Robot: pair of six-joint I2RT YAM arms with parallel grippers.
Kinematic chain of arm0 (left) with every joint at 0, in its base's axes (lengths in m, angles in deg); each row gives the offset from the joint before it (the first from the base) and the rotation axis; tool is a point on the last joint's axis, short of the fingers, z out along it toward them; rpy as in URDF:
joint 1: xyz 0 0 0.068 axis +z
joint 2: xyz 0.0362 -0.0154 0.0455 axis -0.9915 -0.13 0
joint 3: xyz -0.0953 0.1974 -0.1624 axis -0.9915 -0.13 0
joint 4: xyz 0.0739 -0.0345 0.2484 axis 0.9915 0.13 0
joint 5: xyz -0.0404 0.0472 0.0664 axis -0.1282 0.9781 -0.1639
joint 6: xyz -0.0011 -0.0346 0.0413 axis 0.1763 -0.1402 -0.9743
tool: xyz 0 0 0 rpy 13.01 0.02 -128.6
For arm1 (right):
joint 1: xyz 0 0 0.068 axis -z
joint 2: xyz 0.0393 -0.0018 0.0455 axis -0.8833 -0.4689 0
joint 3: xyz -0.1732 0.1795 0.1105 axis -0.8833 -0.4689 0
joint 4: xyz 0.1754 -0.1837 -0.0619 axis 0.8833 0.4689 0
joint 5: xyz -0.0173 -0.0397 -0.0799 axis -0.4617 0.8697 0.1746
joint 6: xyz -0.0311 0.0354 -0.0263 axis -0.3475 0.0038 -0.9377
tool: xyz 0 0 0 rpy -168.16 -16.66 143.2
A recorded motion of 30 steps. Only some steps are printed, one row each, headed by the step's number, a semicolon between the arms.
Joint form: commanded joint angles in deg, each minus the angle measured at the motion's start. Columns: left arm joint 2, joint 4, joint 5, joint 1, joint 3, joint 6; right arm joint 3, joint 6, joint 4, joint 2, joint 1, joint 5.
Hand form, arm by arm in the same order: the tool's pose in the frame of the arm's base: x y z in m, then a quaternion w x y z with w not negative. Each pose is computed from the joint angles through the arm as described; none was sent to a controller.
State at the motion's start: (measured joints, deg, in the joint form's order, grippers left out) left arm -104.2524 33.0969 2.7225 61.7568 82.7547 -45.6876; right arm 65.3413 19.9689 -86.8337 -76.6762 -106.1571 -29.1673
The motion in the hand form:
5: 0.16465 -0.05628 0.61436 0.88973 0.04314 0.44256 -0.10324; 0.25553 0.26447 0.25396 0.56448 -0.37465 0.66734 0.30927
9: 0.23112 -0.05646 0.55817 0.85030 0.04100 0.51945 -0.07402; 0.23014 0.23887 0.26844 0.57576 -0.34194 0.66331 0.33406
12: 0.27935 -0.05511 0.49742 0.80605 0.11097 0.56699 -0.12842; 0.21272 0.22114 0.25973 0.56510 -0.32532 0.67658 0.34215
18: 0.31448 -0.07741 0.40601 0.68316 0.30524 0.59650 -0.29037; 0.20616 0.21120 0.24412 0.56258 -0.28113 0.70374 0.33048
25: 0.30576 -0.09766 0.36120 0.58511 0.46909 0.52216 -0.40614; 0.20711 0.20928 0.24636 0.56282 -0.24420 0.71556 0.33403
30: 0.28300 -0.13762 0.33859 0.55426 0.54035 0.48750 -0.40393; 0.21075 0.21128 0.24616 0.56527 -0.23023 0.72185 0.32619
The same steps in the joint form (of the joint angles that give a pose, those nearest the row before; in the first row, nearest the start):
5: -1.66 -2.35 12.60 0.64 -8.08 -4.90; -7.88 2.52 -13.27 9.03 -0.62 -1.69
9: -4.73 -5.87 10.60 6.42 -18.72 -2.89; -14.47 6.82 -14.35 17.98 -0.62 -1.18
12: -7.80 -11.65 -3.32 10.83 -28.99 0.26; -20.45 9.38 -14.44 23.11 -0.62 -0.64
18: -13.08 -16.86 -33.84 11.02 -40.97 -0.25; -24.86 12.99 -16.28 24.53 -0.71 4.10
25: -14.67 -19.24 -58.46 8.83 -47.47 -6.54; -24.77 16.59 -16.11 24.96 -0.62 6.65
30: -13.44 -11.08 -57.44 0.67 -50.20 -19.92; -23.99 17.30 -16.02 24.00 -0.62 8.49

